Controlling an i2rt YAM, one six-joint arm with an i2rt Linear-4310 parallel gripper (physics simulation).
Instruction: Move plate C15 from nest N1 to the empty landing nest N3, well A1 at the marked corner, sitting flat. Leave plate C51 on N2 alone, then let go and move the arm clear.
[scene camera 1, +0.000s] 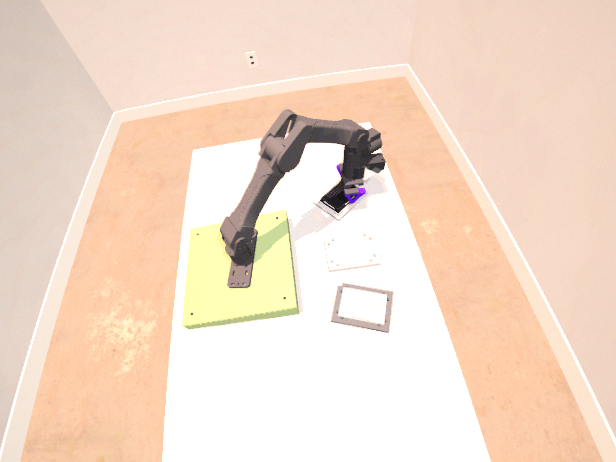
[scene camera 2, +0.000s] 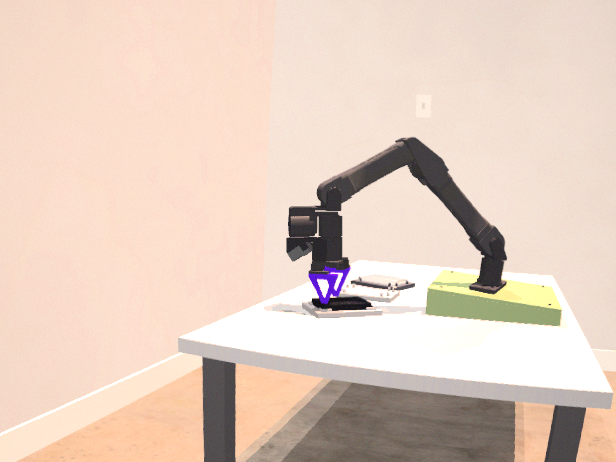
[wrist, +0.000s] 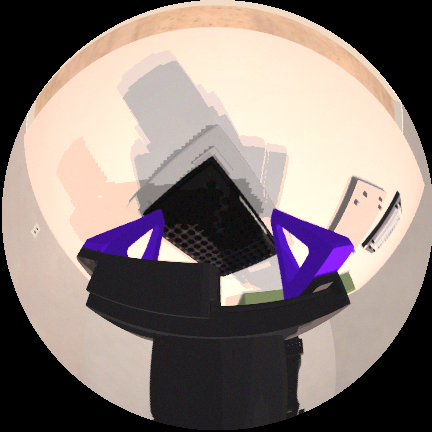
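Note:
A black well plate (scene camera 1: 334, 197) (scene camera 2: 350, 303) (wrist: 220, 200) lies on a light nest (scene camera 1: 326, 208) (scene camera 2: 345, 313) (wrist: 200, 145) at the table's far end in scene camera 1. Whether it is fully seated, I cannot tell. My gripper (scene camera 1: 347, 182) (scene camera 2: 330, 298) (wrist: 217, 214) is open, its purple fingers apart over the plate's sides. An empty white nest (scene camera 1: 350, 265) with corner posts is in the middle. A white plate (scene camera 1: 362, 305) (scene camera 2: 384, 281) sits in a grey nest (scene camera 1: 360, 324) beyond it. No nest labels, plate labels or well A1 mark can be read.
The arm stands on a thick green base block (scene camera 1: 210, 300) (scene camera 2: 475, 309) beside the row of nests. The white table (scene camera 1: 300, 400) (scene camera 2: 350, 355) carries the nests and the block. The arm's shadow falls around the black plate.

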